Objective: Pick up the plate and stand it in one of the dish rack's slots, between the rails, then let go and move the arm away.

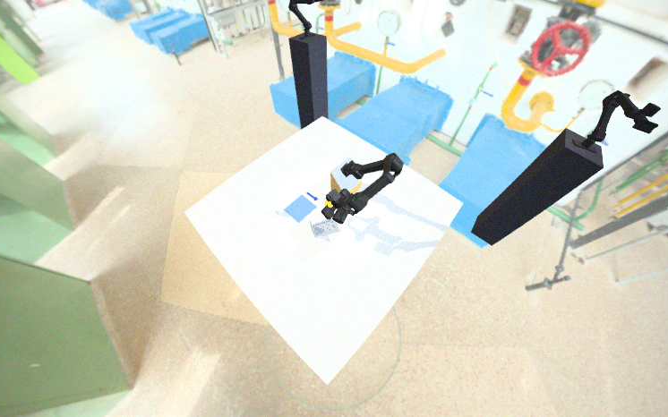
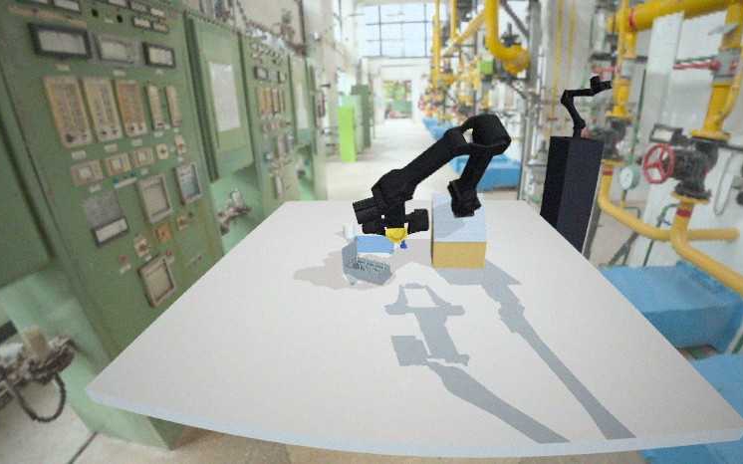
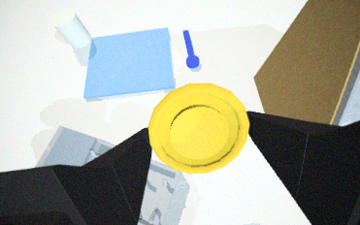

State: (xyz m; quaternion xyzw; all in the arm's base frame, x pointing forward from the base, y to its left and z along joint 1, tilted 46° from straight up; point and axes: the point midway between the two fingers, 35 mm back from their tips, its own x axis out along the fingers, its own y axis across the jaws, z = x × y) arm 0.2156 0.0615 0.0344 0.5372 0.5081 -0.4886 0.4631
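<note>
The grey dish rack lies 10 cm ahead of my gripper tip, 3 cm to the left of it and 9 cm below it. The rest, counted from my gripper tip: blue utensil (3 cm behind, 16 cm to the right, 11 cm below); then light blue mat (8 cm ahead, 17 cm to the right, 11 cm below); then yellow plate (1 cm to the left).
</note>
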